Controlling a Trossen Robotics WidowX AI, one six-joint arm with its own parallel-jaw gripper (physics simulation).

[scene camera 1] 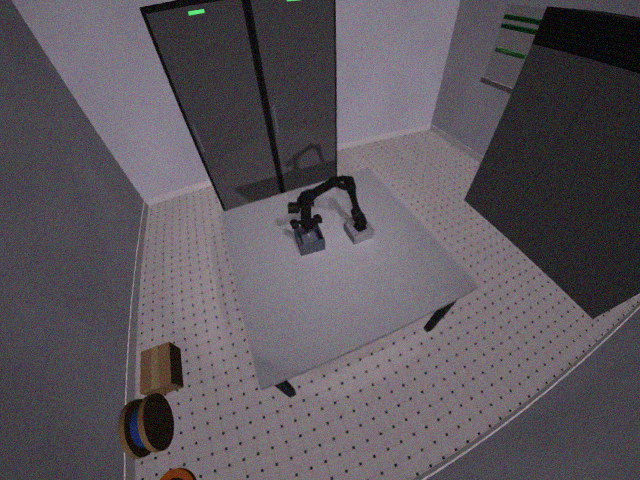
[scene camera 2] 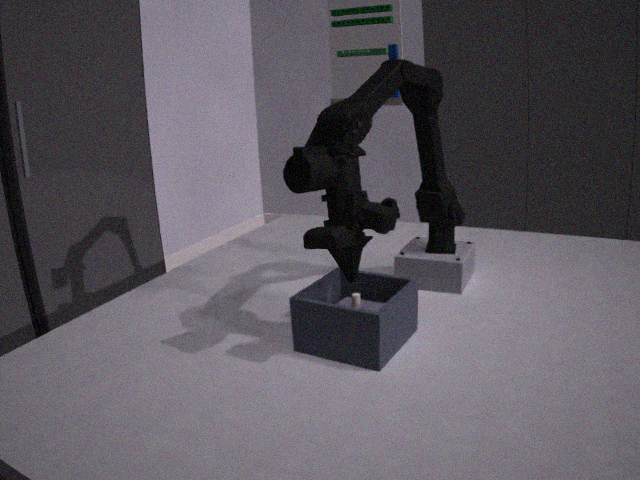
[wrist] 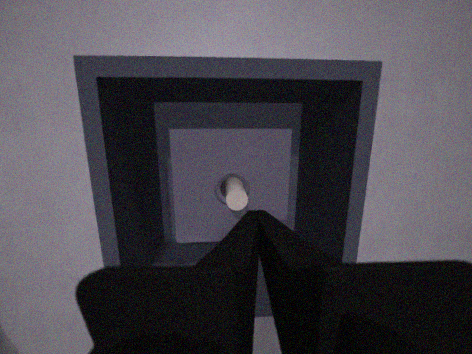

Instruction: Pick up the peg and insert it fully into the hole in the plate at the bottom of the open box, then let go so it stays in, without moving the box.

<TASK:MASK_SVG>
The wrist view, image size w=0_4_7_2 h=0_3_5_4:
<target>my gripper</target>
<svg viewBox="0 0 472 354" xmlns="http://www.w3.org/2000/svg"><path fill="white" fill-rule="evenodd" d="M75 293L77 304L94 343L89 354L252 354L258 259L260 255L281 354L472 354L472 263L458 260L342 263L304 240L265 210L249 210L225 238L194 266L103 268L88 274L80 280Z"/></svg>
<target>blue-grey box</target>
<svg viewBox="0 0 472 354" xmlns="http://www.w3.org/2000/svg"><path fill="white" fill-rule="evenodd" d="M259 255L255 317L273 316ZM73 55L104 268L194 266L221 242L177 243L169 129L292 129L287 227L342 263L356 263L382 61Z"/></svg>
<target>light plate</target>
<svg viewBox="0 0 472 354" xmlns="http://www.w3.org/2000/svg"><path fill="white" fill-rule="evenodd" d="M169 129L177 243L222 241L249 210L265 210L287 226L292 129ZM224 179L236 177L241 180L248 197L248 203L242 210L235 211L227 206Z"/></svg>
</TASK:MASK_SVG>
